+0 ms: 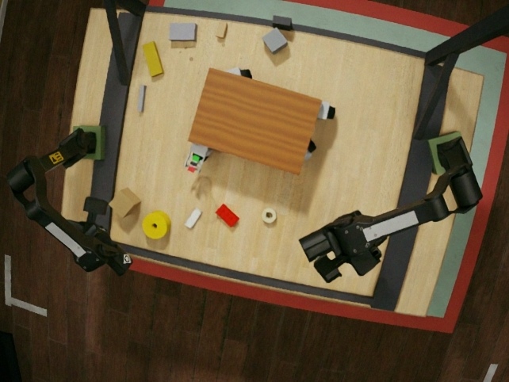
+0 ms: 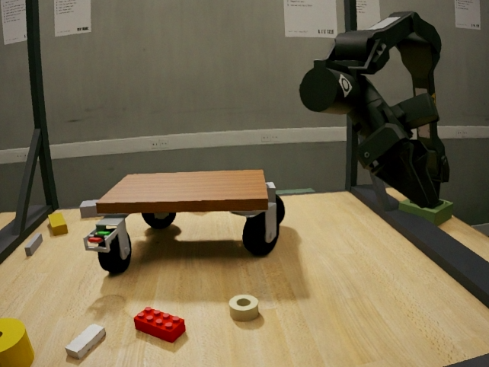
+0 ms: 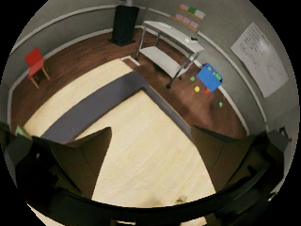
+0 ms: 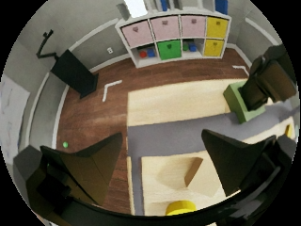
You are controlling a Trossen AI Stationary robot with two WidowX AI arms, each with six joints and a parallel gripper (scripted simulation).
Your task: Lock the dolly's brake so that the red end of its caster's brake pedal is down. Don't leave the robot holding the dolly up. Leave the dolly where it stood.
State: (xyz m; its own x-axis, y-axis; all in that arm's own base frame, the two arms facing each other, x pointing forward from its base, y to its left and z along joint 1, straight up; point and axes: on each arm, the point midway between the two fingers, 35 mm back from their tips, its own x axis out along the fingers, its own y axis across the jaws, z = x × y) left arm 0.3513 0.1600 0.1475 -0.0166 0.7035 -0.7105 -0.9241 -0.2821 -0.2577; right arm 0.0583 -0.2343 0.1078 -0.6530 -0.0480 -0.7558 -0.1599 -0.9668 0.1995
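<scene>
The tan cube lies 130 mm below my right hand, 70 mm to the left of it and 50 mm behind it. From my right hand the other things lie so: red brick 380 mm to the left, 140 mm below, 30 mm behind.
</scene>
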